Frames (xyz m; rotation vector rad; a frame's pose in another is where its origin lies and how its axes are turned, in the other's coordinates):
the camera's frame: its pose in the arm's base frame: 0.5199 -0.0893 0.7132 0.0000 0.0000 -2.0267
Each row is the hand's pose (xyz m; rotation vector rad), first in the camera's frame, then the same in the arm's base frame.
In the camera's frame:
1: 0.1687 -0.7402 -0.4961 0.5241 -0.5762 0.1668
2: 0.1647 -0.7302 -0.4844 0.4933 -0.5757 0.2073
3: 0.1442 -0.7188 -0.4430 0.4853 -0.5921 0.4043
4: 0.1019 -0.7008 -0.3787 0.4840 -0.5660 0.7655
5: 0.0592 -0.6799 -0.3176 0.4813 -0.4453 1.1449
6: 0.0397 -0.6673 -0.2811 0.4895 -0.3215 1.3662
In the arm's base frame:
1: -0.2190 0.0851 0.2171 -0.2433 -0.8615 -1.7450
2: -0.2082 0.0843 0.2288 -0.2598 -0.8255 -1.7115
3: -0.1890 0.0977 0.2702 -0.2709 -0.7992 -1.5168
4: -0.1542 0.1278 0.3345 -0.2323 -0.7355 -1.1680
5: -0.1166 0.1569 0.3956 -0.1198 -0.6258 -0.8142
6: -0.0967 0.1688 0.4321 -0.0130 -0.5482 -0.6085

